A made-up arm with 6 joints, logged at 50 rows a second.
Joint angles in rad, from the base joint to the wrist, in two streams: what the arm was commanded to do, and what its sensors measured. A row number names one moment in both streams.
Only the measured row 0 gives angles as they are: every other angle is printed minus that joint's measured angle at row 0.
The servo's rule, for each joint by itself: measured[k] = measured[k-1] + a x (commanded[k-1-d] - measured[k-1]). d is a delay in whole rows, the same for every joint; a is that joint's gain. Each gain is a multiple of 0.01, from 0.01 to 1. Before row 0 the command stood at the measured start. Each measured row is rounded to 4 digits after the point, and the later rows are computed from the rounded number. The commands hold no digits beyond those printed.
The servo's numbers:
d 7
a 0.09 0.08 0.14 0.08 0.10 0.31
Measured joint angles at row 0:
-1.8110, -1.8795, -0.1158, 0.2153, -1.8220, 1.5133
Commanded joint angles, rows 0 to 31:
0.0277, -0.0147, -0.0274, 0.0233, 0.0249, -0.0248
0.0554, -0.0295, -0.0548, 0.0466, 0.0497, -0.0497
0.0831, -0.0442, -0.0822, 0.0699, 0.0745, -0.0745
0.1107, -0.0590, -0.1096, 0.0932, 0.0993, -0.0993
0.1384, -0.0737, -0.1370, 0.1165, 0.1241, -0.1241
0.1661, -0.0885, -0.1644, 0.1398, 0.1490, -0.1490
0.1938, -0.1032, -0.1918, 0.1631, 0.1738, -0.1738
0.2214, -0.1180, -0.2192, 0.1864, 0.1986, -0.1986
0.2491, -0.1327, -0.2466, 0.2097, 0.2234, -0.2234
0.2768, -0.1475, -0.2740, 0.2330, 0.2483, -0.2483
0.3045, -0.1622, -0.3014, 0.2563, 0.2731, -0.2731
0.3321, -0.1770, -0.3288, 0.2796, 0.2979, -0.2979
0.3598, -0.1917, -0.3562, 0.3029, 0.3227, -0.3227
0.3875, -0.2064, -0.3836, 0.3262, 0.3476, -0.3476
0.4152, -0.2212, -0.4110, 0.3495, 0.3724, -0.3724
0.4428, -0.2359, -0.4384, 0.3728, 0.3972, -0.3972
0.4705, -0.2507, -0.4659, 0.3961, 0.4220, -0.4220
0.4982, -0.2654, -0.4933, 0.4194, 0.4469, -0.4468
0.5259, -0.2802, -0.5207, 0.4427, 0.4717, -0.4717
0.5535, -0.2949, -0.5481, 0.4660, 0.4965, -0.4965
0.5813, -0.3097, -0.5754, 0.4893, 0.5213, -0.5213
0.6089, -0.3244, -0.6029, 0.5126, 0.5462, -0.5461
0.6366, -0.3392, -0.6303, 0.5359, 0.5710, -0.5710
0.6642, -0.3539, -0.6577, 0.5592, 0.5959, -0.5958
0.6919, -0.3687, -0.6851, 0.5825, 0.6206, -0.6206
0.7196, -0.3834, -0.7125, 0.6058, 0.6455, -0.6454
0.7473, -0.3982, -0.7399, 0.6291, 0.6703, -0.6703
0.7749, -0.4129, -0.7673, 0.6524, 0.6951, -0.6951
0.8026, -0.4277, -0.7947, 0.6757, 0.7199, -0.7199
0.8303, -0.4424, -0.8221, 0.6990, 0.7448, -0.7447
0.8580, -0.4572, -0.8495, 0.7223, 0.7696, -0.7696
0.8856, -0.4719, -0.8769, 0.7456, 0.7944, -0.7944
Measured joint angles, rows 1 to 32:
0.0000, 0.0000, 0.0000, 0.0000, 0.0000, 0.0000
0.0000, 0.0000, 0.0000, 0.0000, 0.0000, 0.0000
0.0000, 0.0000, 0.0000, 0.0000, 0.0000, 0.0000
0.0000, 0.0000, 0.0000, 0.0000, 0.0000, 0.0000
0.0000, 0.0000, 0.0000, 0.0000, 0.0000, 0.0000
0.0000, 0.0000, 0.0000, 0.0000, 0.0000, 0.0000
0.0000, 0.0000, 0.0000, 0.0000, 0.0000, 0.0000
0.0025, -0.0012, -0.0038, 0.0019, 0.0025, -0.0077
0.0073, -0.0035, -0.0109, 0.0055, 0.0072, -0.0207
0.0141, -0.0068, -0.0209, 0.0107, 0.0139, -0.0374
0.0228, -0.0110, -0.0333, 0.0173, 0.0224, -0.0566
0.0332, -0.0160, -0.0478, 0.0252, 0.0326, -0.0775
0.0452, -0.0218, -0.0641, 0.0344, 0.0442, -0.0997
0.0586, -0.0283, -0.0820, 0.0447, 0.0572, -0.1227
0.0733, -0.0355, -0.1012, 0.0560, 0.0713, -0.1462
0.0891, -0.0433, -0.1216, 0.0683, 0.0865, -0.1701
0.1060, -0.0516, -0.1429, 0.0815, 0.1027, -0.1943
0.1239, -0.0604, -0.1651, 0.0955, 0.1197, -0.2187
0.1426, -0.0697, -0.1880, 0.1102, 0.1375, -0.2433
0.1621, -0.0795, -0.2115, 0.1256, 0.1560, -0.2679
0.1824, -0.0897, -0.2356, 0.1416, 0.1752, -0.2926
0.2034, -0.1002, -0.2602, 0.1582, 0.1949, -0.3173
0.2249, -0.1111, -0.2851, 0.1754, 0.2151, -0.3421
0.2470, -0.1223, -0.3104, 0.1931, 0.2358, -0.3669
0.2696, -0.1337, -0.3360, 0.2112, 0.2569, -0.3917
0.2927, -0.1454, -0.3619, 0.2297, 0.2784, -0.4165
0.3162, -0.1574, -0.3880, 0.2486, 0.3002, -0.4413
0.3401, -0.1696, -0.4142, 0.2679, 0.3223, -0.4661
0.3643, -0.1820, -0.4406, 0.2875, 0.3447, -0.4909
0.3888, -0.1946, -0.4672, 0.3074, 0.3673, -0.5157
0.4136, -0.2073, -0.4939, 0.3275, 0.3902, -0.5405
0.4386, -0.2202, -0.5207, 0.3479, 0.4132, -0.5653

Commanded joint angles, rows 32 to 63:
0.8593, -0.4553, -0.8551, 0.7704, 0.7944, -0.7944
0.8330, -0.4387, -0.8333, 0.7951, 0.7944, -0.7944
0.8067, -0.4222, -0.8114, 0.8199, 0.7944, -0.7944
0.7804, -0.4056, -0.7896, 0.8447, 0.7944, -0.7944
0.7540, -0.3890, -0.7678, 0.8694, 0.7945, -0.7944
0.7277, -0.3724, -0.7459, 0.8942, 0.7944, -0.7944
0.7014, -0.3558, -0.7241, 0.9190, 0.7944, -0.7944
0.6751, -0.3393, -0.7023, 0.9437, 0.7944, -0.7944
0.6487, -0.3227, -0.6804, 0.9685, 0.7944, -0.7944
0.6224, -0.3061, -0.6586, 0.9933, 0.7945, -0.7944
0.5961, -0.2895, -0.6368, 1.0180, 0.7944, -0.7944
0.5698, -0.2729, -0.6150, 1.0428, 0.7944, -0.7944
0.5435, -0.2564, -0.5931, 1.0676, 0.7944, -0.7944
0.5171, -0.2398, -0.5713, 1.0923, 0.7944, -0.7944
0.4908, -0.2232, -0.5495, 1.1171, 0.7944, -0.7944
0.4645, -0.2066, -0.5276, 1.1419, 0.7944, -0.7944
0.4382, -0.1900, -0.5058, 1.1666, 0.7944, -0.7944
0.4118, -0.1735, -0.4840, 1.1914, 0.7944, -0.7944
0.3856, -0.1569, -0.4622, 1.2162, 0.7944, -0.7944
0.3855, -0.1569, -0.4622, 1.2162, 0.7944, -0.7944
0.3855, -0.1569, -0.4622, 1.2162, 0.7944, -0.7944
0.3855, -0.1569, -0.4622, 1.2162, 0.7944, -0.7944
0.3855, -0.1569, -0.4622, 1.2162, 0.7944, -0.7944
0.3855, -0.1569, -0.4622, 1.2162, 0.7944, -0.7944
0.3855, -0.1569, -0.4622, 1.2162, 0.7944, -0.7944
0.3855, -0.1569, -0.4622, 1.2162, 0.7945, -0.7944
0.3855, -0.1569, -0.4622, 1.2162, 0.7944, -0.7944
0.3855, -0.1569, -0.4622, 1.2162, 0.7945, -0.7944
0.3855, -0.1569, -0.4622, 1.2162, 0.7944, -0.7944
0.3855, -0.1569, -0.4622, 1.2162, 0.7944, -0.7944
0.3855, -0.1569, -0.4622, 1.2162, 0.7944, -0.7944
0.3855, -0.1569, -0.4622, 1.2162, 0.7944, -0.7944
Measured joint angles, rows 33 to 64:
0.4639, -0.2333, -0.5476, 0.3685, 0.4364, -0.5901
0.4894, -0.2465, -0.5745, 0.3893, 0.4598, -0.6150
0.5151, -0.2598, -0.6015, 0.4103, 0.4833, -0.6398
0.5410, -0.2732, -0.6285, 0.4315, 0.5070, -0.6646
0.5670, -0.2867, -0.6556, 0.4529, 0.5308, -0.6894
0.5932, -0.3003, -0.6827, 0.4745, 0.5547, -0.7143
0.6195, -0.3140, -0.7099, 0.4962, 0.5787, -0.7391
0.6411, -0.3253, -0.7302, 0.5181, 0.6003, -0.7562
0.6584, -0.3344, -0.7446, 0.5403, 0.6197, -0.7680
0.6717, -0.3414, -0.7540, 0.5627, 0.6372, -0.7762
0.6815, -0.3465, -0.7590, 0.5853, 0.6529, -0.7818
0.6880, -0.3499, -0.7602, 0.6080, 0.6671, -0.7857
0.6916, -0.3517, -0.7582, 0.6309, 0.6798, -0.7884
0.6925, -0.3520, -0.7534, 0.6539, 0.6913, -0.7903
0.6909, -0.3510, -0.7462, 0.6771, 0.7016, -0.7916
0.6871, -0.3487, -0.7370, 0.7004, 0.7109, -0.7925
0.6813, -0.3453, -0.7260, 0.7238, 0.7193, -0.7931
0.6736, -0.3408, -0.7135, 0.7473, 0.7268, -0.7935
0.6643, -0.3354, -0.6997, 0.7709, 0.7336, -0.7938
0.6534, -0.3291, -0.6848, 0.7946, 0.7397, -0.7940
0.6411, -0.3220, -0.6689, 0.8184, 0.7452, -0.7941
0.6276, -0.3141, -0.6522, 0.8423, 0.7501, -0.7942
0.6129, -0.3055, -0.6348, 0.8663, 0.7545, -0.7943
0.5972, -0.2963, -0.6167, 0.8903, 0.7585, -0.7943
0.5805, -0.2865, -0.5981, 0.9144, 0.7621, -0.7943
0.5630, -0.2761, -0.5791, 0.9385, 0.7653, -0.7943
0.5470, -0.2666, -0.5627, 0.9607, 0.7682, -0.7943
0.5325, -0.2578, -0.5486, 0.9811, 0.7708, -0.7943
0.5193, -0.2497, -0.5365, 0.9999, 0.7732, -0.7943
0.5073, -0.2423, -0.5261, 1.0172, 0.7753, -0.7943
0.4963, -0.2355, -0.5172, 1.0331, 0.7772, -0.7943
0.4863, -0.2292, -0.5095, 1.0477, 0.7789, -0.7943

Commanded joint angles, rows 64 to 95:
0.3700, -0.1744, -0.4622, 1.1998, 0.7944, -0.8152
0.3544, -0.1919, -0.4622, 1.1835, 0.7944, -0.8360
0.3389, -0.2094, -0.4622, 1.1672, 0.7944, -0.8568
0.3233, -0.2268, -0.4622, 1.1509, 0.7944, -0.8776
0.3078, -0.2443, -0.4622, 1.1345, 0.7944, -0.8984
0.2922, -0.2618, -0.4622, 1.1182, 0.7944, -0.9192
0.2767, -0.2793, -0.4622, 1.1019, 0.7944, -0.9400
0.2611, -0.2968, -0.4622, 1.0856, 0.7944, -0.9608
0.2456, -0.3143, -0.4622, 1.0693, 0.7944, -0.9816
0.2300, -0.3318, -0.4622, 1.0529, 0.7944, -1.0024
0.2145, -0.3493, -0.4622, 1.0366, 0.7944, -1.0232
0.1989, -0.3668, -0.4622, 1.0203, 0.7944, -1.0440
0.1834, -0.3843, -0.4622, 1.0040, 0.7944, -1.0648
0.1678, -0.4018, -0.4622, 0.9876, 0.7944, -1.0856
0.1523, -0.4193, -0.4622, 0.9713, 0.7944, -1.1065
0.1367, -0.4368, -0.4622, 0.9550, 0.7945, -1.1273
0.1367, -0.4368, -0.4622, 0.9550, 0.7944, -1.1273
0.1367, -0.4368, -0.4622, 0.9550, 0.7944, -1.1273
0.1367, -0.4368, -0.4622, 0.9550, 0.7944, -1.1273
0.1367, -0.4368, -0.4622, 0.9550, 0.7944, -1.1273
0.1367, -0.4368, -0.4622, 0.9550, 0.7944, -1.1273
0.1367, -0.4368, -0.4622, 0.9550, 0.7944, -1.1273
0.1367, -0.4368, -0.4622, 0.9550, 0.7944, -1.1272
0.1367, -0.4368, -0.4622, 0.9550, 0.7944, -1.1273
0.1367, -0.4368, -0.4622, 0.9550, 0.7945, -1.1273
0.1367, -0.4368, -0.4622, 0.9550, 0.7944, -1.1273
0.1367, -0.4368, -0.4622, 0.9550, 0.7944, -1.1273
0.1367, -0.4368, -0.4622, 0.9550, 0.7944, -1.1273
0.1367, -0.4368, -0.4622, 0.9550, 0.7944, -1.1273
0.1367, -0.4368, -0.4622, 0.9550, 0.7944, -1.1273
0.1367, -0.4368, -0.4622, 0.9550, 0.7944, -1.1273
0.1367, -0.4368, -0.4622, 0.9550, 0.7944, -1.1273
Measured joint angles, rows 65 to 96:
0.4772, -0.2234, -0.5029, 1.0612, 0.7805, -0.7943
0.4689, -0.2181, -0.4972, 1.0736, 0.7819, -0.7943
0.4614, -0.2132, -0.4923, 1.0850, 0.7832, -0.7943
0.4546, -0.2087, -0.4881, 1.0955, 0.7843, -0.7943
0.4484, -0.2046, -0.4845, 1.1052, 0.7853, -0.7943
0.4427, -0.2008, -0.4814, 1.1141, 0.7862, -0.7943
0.4376, -0.1973, -0.4787, 1.1223, 0.7870, -0.7943
0.4315, -0.1955, -0.4764, 1.1285, 0.7877, -0.8008
0.4246, -0.1952, -0.4744, 1.1329, 0.7884, -0.8117
0.4169, -0.1963, -0.4727, 1.1356, 0.7890, -0.8257
0.4085, -0.1987, -0.4712, 1.1368, 0.7895, -0.8418
0.3994, -0.2023, -0.4699, 1.1366, 0.7900, -0.8593
0.3898, -0.2071, -0.4688, 1.1351, 0.7904, -0.8779
0.3796, -0.2129, -0.4679, 1.1324, 0.7908, -0.8972
0.3689, -0.2196, -0.4671, 1.1287, 0.7912, -0.9169
0.3578, -0.2272, -0.4664, 1.1239, 0.7915, -0.9370
0.3463, -0.2356, -0.4658, 1.1182, 0.7918, -0.9573
0.3344, -0.2447, -0.4653, 1.1117, 0.7921, -0.9777
0.3222, -0.2545, -0.4649, 1.1044, 0.7923, -0.9983
0.3097, -0.2649, -0.4645, 1.0964, 0.7925, -1.0189
0.2969, -0.2759, -0.4642, 1.0877, 0.7927, -1.0396
0.2839, -0.2874, -0.4639, 1.0784, 0.7929, -1.0603
0.2707, -0.2994, -0.4637, 1.0685, 0.7931, -1.0811
0.2586, -0.3104, -0.4635, 1.0594, 0.7932, -1.0954
0.2476, -0.3205, -0.4633, 1.0510, 0.7933, -1.1053
0.2376, -0.3298, -0.4631, 1.0433, 0.7934, -1.1121
0.2285, -0.3384, -0.4630, 1.0362, 0.7935, -1.1168
0.2202, -0.3463, -0.4629, 1.0297, 0.7936, -1.1201
0.2127, -0.3535, -0.4628, 1.0237, 0.7937, -1.1223
0.2059, -0.3602, -0.4627, 1.0182, 0.7938, -1.1238
0.1997, -0.3663, -0.4626, 1.0131, 0.7939, -1.1249
0.1940, -0.3719, -0.4625, 1.0085, 0.7940, -1.1256

